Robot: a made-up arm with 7 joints. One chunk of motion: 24 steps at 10 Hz.
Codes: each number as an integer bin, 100 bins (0 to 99) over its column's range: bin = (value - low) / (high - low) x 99, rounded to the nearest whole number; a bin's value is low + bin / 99 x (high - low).
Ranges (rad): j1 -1.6..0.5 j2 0..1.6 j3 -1.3..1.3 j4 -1.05..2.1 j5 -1.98..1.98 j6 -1.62..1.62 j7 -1.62..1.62
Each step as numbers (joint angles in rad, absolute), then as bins.
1 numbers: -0.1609 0.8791 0.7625 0.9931 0.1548 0.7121 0.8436
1 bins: 68 54 79 64 53 71 75
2 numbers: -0.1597 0.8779 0.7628 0.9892 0.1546 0.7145 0.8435
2 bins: 68 54 79 64 53 71 75
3 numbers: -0.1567 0.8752 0.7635 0.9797 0.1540 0.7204 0.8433
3 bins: 68 54 79 64 53 72 75
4 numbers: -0.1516 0.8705 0.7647 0.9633 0.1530 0.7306 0.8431
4 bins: 68 54 79 63 53 72 75
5 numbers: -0.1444 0.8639 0.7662 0.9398 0.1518 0.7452 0.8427
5 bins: 69 53 79 63 53 72 75
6 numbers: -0.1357 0.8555 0.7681 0.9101 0.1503 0.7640 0.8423
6 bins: 69 53 79 62 53 73 75
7 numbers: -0.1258 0.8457 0.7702 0.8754 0.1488 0.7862 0.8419
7 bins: 69 52 79 61 53 74 75
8 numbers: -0.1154 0.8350 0.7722 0.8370 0.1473 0.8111 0.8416
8 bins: 70 52 79 59 53 74 75
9 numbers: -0.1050 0.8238 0.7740 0.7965 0.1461 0.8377 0.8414
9 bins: 70 51 79 58 53 75 75
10 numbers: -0.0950 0.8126 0.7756 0.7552 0.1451 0.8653 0.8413
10 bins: 71 50 79 57 53 76 75
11 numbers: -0.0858 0.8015 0.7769 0.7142 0.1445 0.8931 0.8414
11 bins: 71 50 79 55 53 77 75
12 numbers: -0.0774 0.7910 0.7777 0.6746 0.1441 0.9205 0.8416
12 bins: 72 49 79 54 53 78 75
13 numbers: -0.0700 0.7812 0.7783 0.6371 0.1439 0.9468 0.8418
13 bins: 72 48 79 53 53 78 75
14 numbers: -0.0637 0.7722 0.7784 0.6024 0.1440 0.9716 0.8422
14 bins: 72 48 79 52 53 79 75
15 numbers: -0.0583 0.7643 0.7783 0.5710 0.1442 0.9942 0.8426
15 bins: 73 47 79 51 53 80 75
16 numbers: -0.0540 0.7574 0.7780 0.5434 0.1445 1.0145 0.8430
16 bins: 73 47 79 50 53 80 75
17 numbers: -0.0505 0.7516 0.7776 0.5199 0.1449 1.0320 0.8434
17 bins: 73 47 79 49 53 81 75
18 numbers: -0.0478 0.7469 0.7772 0.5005 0.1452 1.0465 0.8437
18 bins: 73 46 79 49 53 81 75
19 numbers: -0.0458 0.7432 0.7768 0.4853 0.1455 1.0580 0.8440
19 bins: 73 46 79 48 53 82 75
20 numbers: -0.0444 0.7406 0.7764 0.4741 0.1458 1.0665 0.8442
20 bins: 73 46 79 48 53 82 75
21 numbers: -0.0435 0.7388 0.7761 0.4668 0.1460 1.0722 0.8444
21 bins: 73 46 79 48 53 82 75
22 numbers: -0.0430 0.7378 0.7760 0.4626 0.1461 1.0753 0.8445
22 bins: 73 46 79 48 53 82 75
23 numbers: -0.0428 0.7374 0.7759 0.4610 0.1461 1.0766 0.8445
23 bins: 73 46 79 47 53 82 75
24 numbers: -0.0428 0.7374 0.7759 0.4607 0.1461 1.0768 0.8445
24 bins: 73 46 79 47 53 82 75
